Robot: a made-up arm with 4 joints.
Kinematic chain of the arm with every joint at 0, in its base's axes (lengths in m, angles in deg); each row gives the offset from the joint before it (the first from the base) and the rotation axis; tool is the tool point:
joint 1: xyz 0 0 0.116 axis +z
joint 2: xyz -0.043 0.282 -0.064 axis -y
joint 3: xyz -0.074 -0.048 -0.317 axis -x
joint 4: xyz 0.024 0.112 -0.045 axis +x
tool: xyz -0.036 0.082 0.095
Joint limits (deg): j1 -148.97..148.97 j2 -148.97..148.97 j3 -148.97..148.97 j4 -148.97..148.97
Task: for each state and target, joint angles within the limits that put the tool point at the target. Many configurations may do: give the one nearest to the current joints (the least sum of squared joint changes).
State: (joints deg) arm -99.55 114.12 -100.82 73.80
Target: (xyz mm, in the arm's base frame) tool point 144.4 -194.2 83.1
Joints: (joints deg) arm -90.46 118.68 -94.63 45.46
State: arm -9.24 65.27 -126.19 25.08
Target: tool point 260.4 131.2 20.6
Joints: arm 6.92 100.00 -139.36 42.16
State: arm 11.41 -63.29 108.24 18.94
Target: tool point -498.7 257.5 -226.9
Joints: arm 3.48 -48.06 88.05 -2.31
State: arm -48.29 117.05 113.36 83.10
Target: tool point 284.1 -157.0 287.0
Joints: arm -79.46 147.84 116.98 98.84
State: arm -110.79 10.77 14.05 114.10
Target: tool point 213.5 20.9 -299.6
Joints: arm -97.16 13.45 24.12 124.84
